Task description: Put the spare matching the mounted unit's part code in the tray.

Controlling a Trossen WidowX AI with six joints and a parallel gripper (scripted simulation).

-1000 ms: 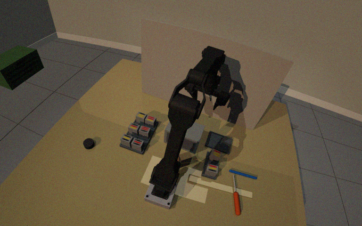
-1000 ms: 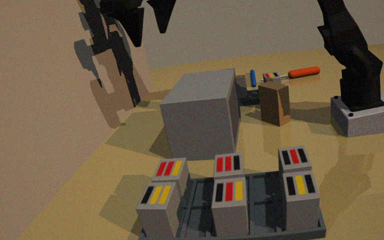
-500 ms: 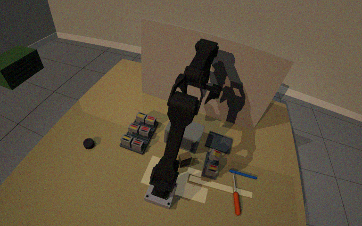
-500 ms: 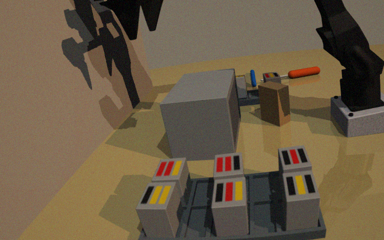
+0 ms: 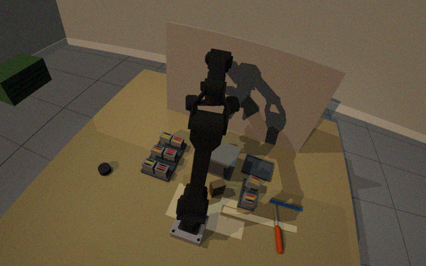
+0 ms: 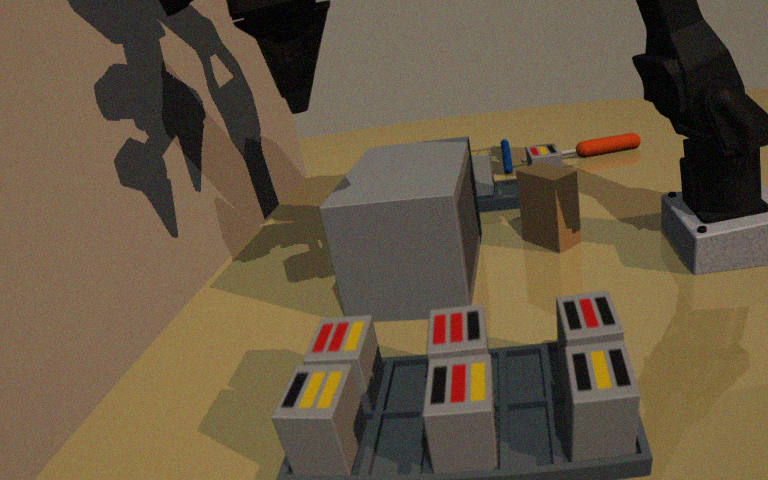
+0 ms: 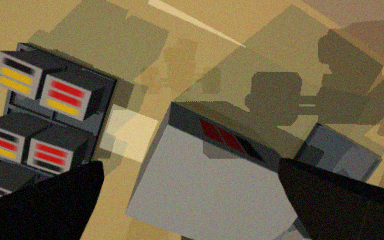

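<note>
Right now my gripper tip is 110 mm past the dark rack, 140 mm to the right of it and 170 mm above it. Round my gripper tip: dark tray 10 mm behind, 240 mm to the right, 170 mm below; mounted unit 60 mm behind, 50 mm to the right, 130 mm below; beige wall panel 180 mm ahead, 80 mm to the right, 50 mm above.
</note>
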